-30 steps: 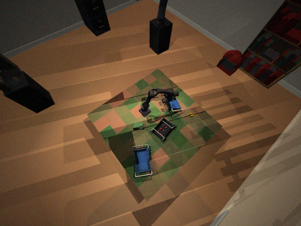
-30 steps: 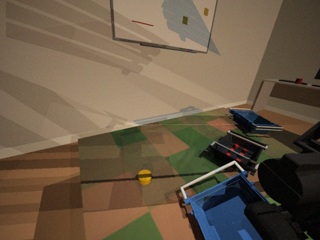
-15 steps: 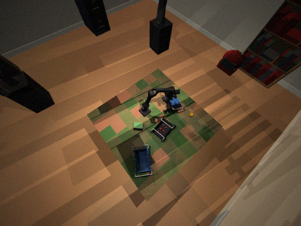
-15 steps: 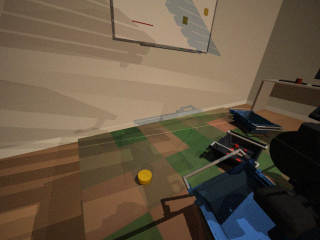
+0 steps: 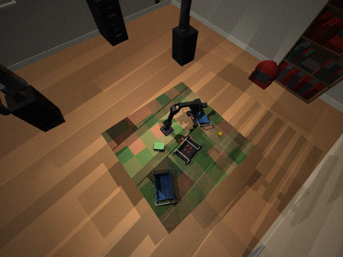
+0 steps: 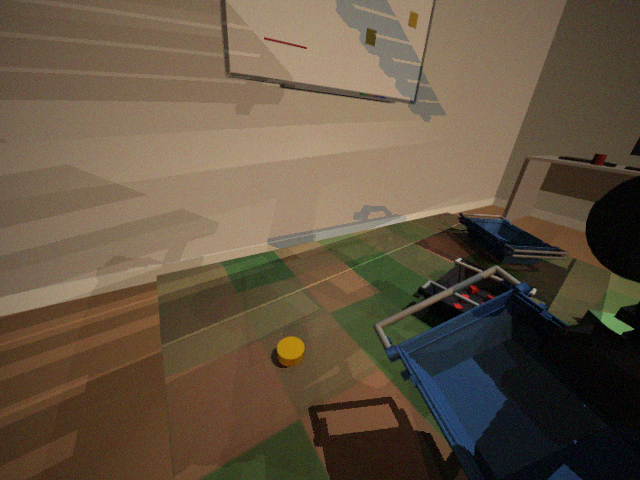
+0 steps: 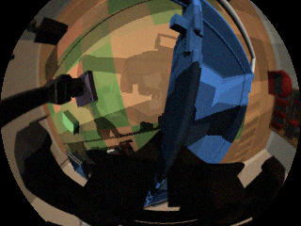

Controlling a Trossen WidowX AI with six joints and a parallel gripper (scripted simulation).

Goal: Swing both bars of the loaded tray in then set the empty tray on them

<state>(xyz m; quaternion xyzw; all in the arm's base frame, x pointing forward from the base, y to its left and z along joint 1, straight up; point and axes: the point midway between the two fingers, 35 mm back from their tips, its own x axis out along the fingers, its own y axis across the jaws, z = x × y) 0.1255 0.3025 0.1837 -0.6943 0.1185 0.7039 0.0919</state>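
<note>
The blue tray lies 20 mm ahead of my gripper tip and 70 mm to the left of it. Also, from my gripper tip: yellow disc (320 mm ahead, 180 mm to the left, 170 mm below); then green block (20 mm ahead, 500 mm to the right, 160 mm below).
</note>
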